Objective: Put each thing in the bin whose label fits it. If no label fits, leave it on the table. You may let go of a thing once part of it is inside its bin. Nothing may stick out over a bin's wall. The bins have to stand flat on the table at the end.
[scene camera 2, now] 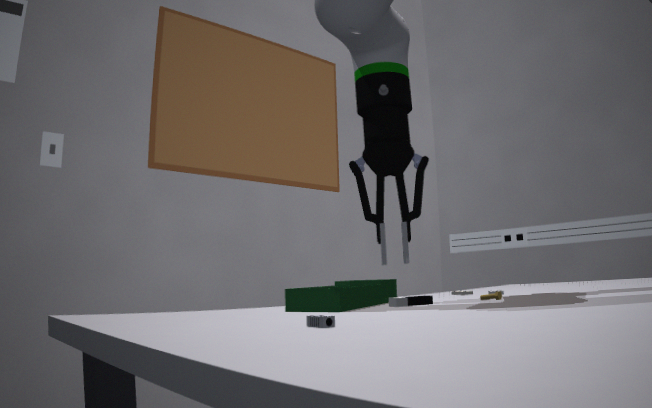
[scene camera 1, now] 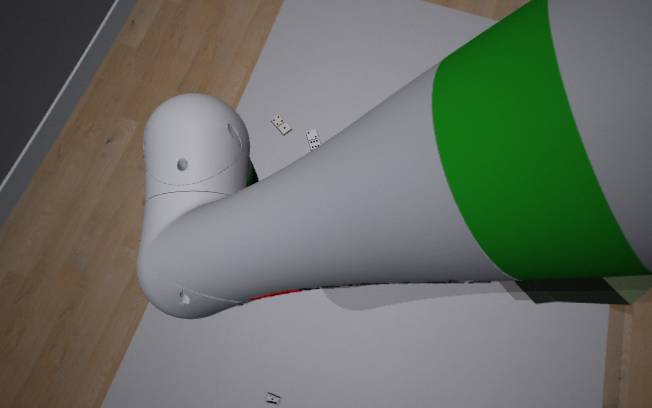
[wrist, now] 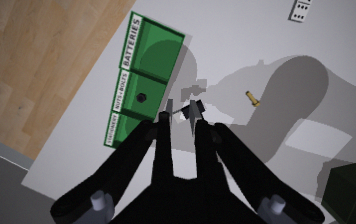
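There's a green bin (scene camera 2: 338, 298) here, and you get the bin (wrist: 150, 50) from the wrist too. As for the gripper (scene camera 2: 395, 264), it's visible there, and the wrist view has the gripper (wrist: 181, 107) as well.
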